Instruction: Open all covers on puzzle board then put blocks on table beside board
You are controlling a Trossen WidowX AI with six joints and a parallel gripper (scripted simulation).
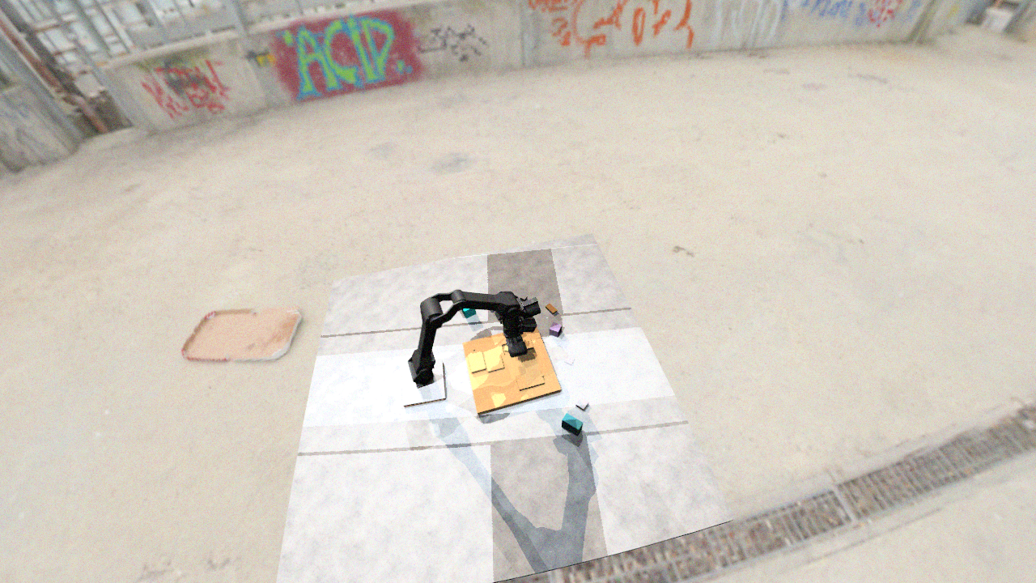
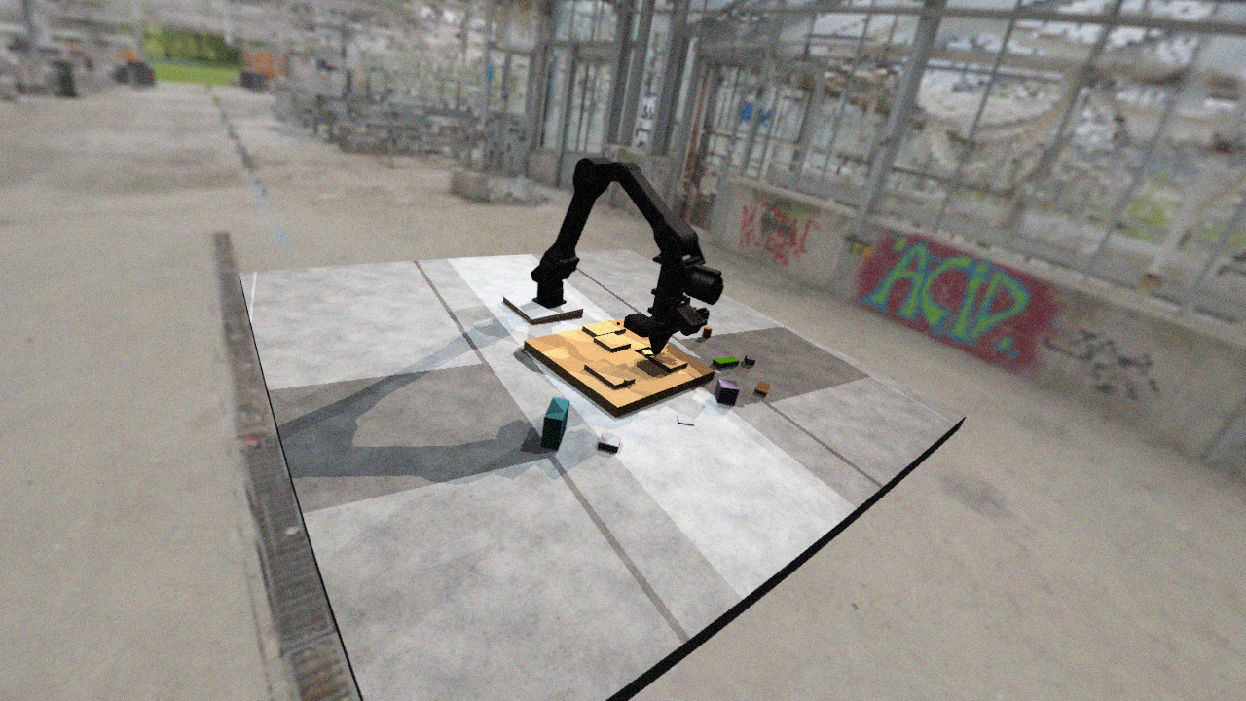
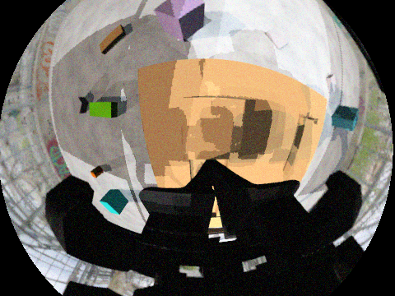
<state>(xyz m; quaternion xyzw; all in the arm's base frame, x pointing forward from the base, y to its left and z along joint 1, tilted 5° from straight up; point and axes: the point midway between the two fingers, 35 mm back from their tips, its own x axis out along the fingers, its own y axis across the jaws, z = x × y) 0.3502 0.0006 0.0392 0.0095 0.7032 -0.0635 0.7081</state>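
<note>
The tan puzzle board lies 60 mm behind my gripper tip, 60 mm to the right of it and 10 mm below it. Round my gripper tip: green block: 100 mm ahead, 160 mm to the left, 20 mm below; then flat orange piece: 210 mm ahead, 130 mm to the left, 20 mm below; then purple cube: 180 mm ahead, 10 mm to the left, 10 mm below.
</note>
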